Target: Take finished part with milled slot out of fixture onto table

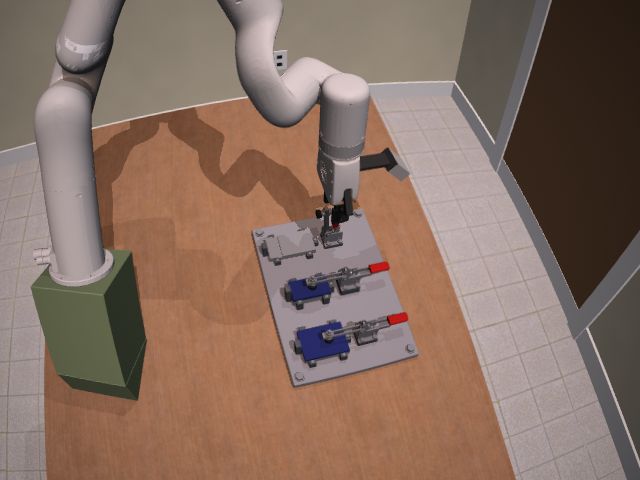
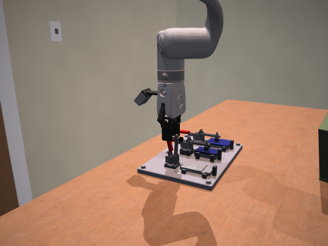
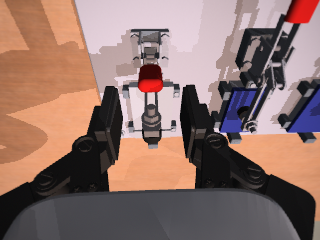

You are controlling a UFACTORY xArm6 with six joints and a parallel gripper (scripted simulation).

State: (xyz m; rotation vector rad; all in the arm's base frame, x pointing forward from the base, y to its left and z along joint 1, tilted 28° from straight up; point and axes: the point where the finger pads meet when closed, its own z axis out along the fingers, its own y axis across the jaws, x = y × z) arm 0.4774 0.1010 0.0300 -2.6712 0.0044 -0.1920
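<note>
Right now the grey finished part is 100 mm behind my hand and 100 mm below it. The rest, counted from my hand: grey fixture plate: 30 mm behind, 110 mm to the right, 120 mm below.
</note>
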